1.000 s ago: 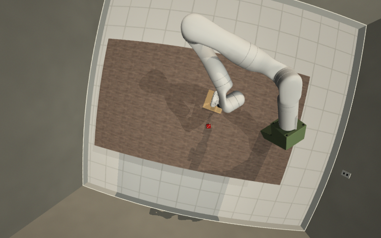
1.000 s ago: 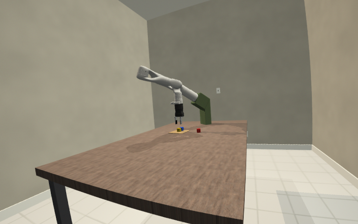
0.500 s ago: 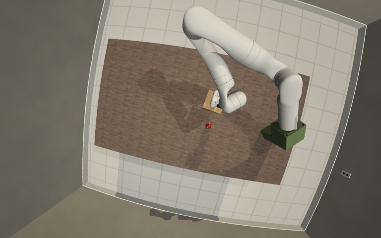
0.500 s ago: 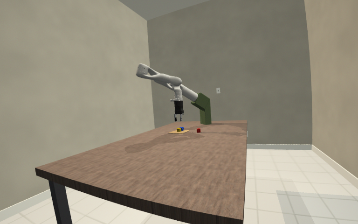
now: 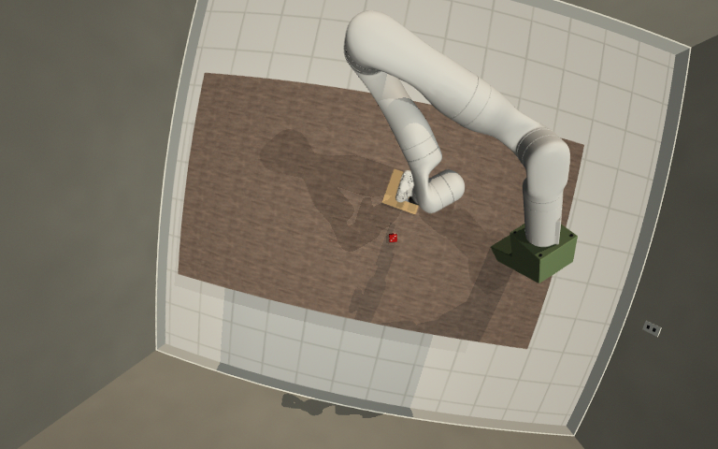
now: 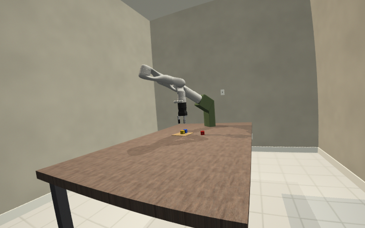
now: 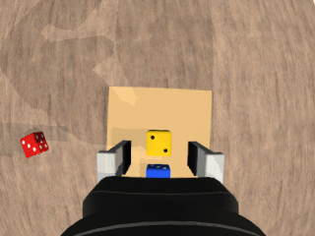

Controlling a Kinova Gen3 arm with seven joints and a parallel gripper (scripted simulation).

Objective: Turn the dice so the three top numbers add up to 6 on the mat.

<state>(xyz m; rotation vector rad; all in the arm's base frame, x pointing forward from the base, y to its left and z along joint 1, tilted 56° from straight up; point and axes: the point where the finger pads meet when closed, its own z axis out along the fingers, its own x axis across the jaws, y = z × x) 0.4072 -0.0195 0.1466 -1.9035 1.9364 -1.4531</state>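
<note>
Now: hand 40 mm short of the red die, 180 mm to the right of it and 100 mm above it. Round my hand: yellow die: 90 mm below; then blue die: 40 mm behind, 10 mm to the left, 90 mm below; then tan mat: 110 mm below.
</note>
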